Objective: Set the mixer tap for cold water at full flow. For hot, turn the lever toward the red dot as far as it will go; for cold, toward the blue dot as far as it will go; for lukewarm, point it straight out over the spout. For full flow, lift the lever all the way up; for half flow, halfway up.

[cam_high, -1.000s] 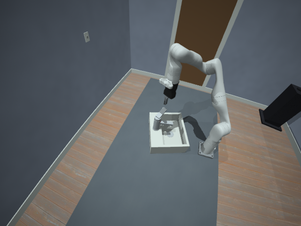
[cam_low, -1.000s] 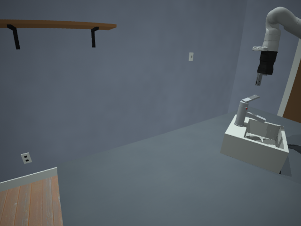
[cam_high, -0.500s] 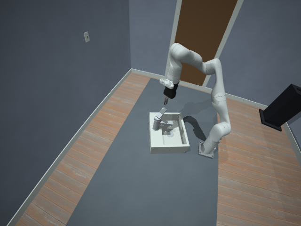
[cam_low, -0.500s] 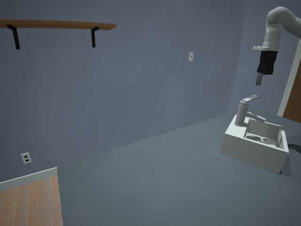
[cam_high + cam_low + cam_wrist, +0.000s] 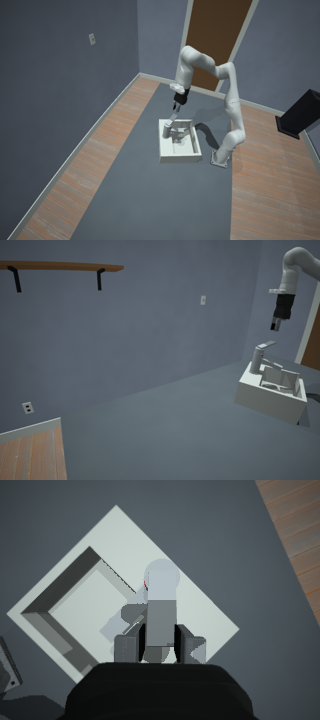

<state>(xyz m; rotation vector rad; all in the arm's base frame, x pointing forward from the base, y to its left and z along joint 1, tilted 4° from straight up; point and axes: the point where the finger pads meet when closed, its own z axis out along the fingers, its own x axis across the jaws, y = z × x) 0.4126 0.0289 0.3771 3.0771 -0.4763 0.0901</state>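
The flat lever lies 9 cm below my hand, 2 cm to the left of it and 1 cm ahead of it. The rest, counted from my hand: white basin 34 cm below, 8 cm behind; grey mixer tap 15 cm below, 4 cm to the left, 1 cm ahead.
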